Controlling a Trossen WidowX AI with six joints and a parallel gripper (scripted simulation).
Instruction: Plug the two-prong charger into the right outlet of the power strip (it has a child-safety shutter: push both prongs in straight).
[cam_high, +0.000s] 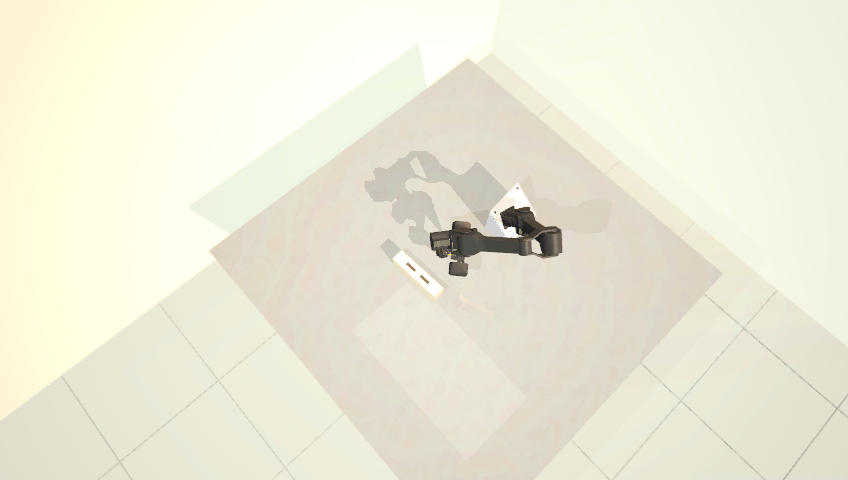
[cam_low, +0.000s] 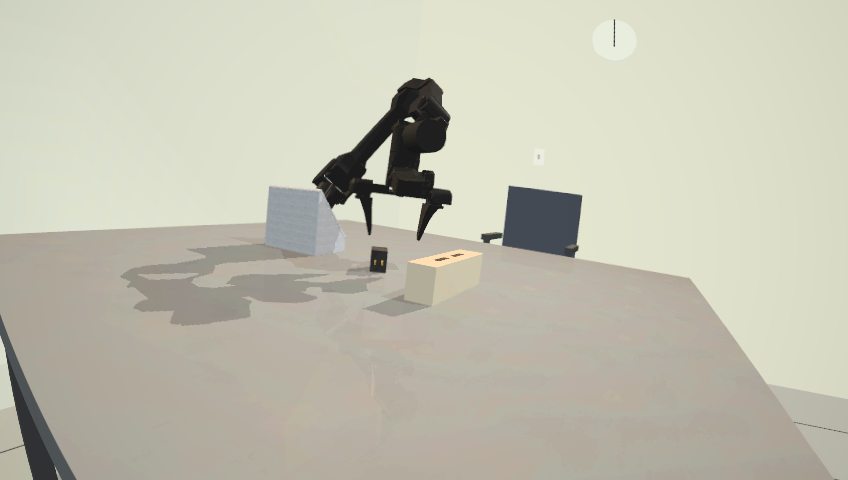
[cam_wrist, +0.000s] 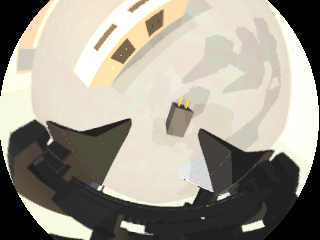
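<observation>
Now: the dark two-prong charger 40 mm below my gripper tip, 30 mm to the right of it and 10 mm behind it.
</observation>
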